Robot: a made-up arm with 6 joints. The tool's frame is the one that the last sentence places. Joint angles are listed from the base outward.
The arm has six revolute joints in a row. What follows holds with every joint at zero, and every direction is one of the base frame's. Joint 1 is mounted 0.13 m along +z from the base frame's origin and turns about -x. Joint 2 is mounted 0.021 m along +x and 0.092 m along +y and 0.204 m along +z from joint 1 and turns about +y. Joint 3 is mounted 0.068 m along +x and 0.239 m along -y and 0.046 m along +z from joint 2 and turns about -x. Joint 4 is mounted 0.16 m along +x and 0.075 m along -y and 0.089 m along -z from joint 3 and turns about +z. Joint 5 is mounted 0.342 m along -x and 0.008 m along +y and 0.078 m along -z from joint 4 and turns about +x. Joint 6 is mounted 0.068 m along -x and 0.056 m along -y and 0.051 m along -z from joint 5 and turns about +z. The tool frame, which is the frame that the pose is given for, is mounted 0.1 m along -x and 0.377 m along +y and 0.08 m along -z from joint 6; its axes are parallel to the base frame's.
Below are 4 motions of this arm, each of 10 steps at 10 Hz.
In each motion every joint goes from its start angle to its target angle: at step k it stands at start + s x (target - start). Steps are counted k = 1, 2, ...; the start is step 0. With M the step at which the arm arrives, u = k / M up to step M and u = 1 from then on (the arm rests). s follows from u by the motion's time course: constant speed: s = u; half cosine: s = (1 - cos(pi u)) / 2; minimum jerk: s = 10 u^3 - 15 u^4 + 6 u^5.
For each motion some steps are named. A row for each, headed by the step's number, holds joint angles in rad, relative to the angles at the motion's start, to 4 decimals.
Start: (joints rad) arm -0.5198 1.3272 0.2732 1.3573 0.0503 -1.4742
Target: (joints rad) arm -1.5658 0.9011 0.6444 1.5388 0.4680 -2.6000
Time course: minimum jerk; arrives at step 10
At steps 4, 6, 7, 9, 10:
4: -0.3320 -0.1353 0.1178 0.0576 0.1326 -0.3574
6: -0.7140 -0.2908 0.2534 0.1239 0.2851 -0.7684
7: -0.8754 -0.3566 0.3107 0.1519 0.3496 -0.9422
9: -1.0370 -0.4225 0.3680 0.1799 0.4141 -1.1162
10: -1.0460 -0.4261 0.3712 0.1815 0.4177 -1.1258

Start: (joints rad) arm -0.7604 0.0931 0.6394 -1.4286 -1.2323 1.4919
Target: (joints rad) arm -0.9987 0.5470 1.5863 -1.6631 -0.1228 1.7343
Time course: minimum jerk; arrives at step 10
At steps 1, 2, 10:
1: -0.0020 0.0039 0.0081 -0.0020 0.0095 0.0021
2: -0.0138 0.0263 0.0548 -0.0136 0.0643 0.0140
10: -0.2383 0.4539 0.9469 -0.2345 1.1095 0.2424

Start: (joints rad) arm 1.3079 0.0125 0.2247 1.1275 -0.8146 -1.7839
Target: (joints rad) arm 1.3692 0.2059 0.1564 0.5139 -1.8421 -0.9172
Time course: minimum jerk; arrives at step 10
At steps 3, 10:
3: 0.0100 0.0315 -0.0111 -0.1001 -0.1676 0.1413
10: 0.0613 0.1934 -0.0683 -0.6136 -1.0275 0.8667

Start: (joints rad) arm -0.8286 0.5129 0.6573 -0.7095 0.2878 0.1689
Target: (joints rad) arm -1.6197 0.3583 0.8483 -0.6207 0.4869 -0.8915
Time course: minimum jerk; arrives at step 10
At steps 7, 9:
7: -0.6621 -0.1294 0.1599 0.0743 0.1666 -0.8875
9: -0.7843 -0.1533 0.1894 0.0880 0.1974 -1.0513

